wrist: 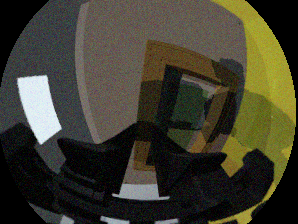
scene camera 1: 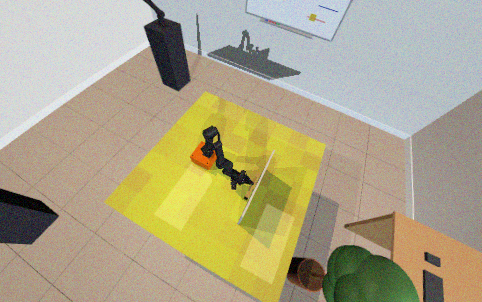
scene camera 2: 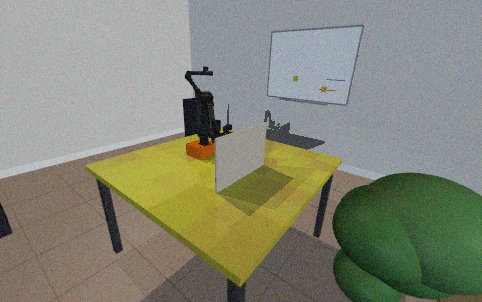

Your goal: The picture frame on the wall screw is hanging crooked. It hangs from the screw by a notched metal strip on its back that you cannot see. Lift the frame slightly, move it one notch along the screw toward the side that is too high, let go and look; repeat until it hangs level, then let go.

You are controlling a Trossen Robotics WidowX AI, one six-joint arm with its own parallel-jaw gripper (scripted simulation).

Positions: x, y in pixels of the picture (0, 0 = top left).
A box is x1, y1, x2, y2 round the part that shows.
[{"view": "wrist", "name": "my gripper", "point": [144, 127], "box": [0, 121, 274, 223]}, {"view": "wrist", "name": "picture frame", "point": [188, 96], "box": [133, 40, 238, 171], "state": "held by my gripper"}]
